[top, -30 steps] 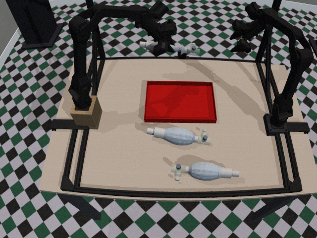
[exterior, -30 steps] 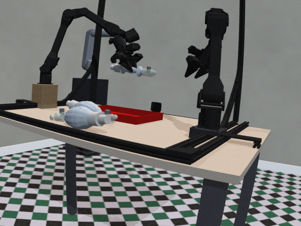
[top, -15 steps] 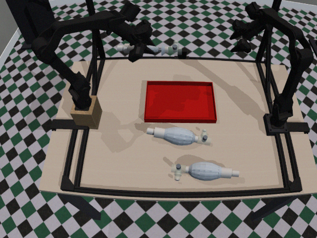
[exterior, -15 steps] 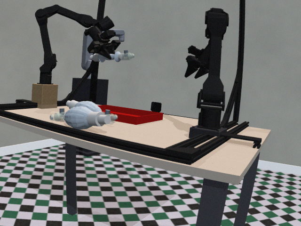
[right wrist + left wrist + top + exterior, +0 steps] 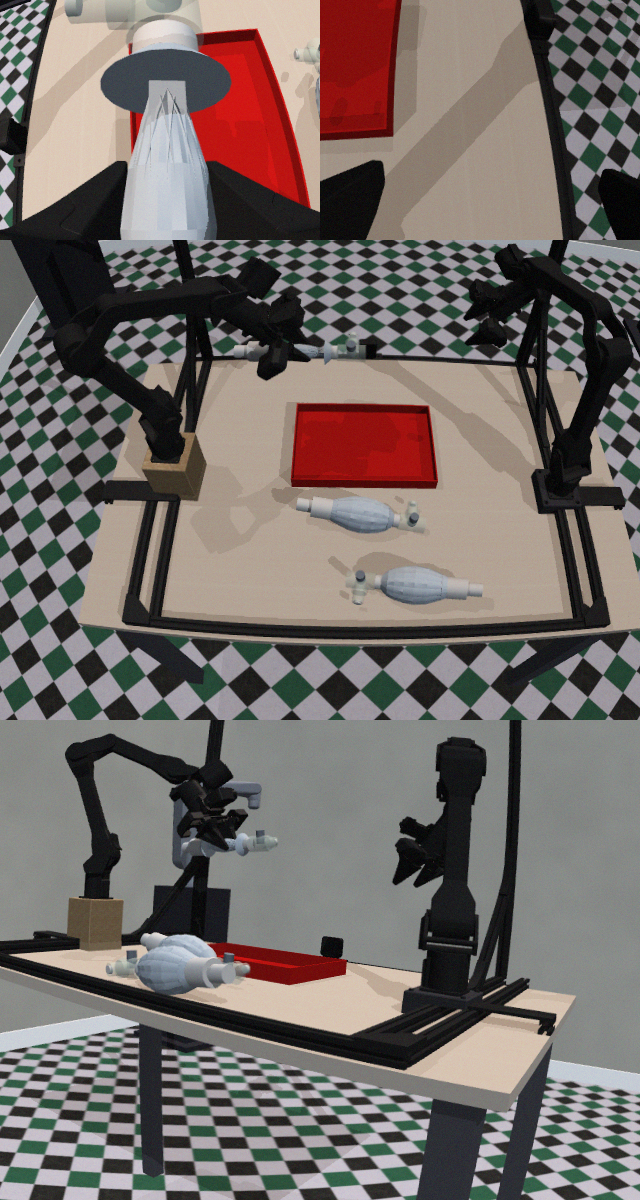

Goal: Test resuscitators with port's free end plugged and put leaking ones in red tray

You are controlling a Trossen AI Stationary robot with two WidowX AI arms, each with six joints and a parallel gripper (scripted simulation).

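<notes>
My right hand is 26 cm above the red tray, 14 cm to the right of it and 4 cm short of it.
</notes>
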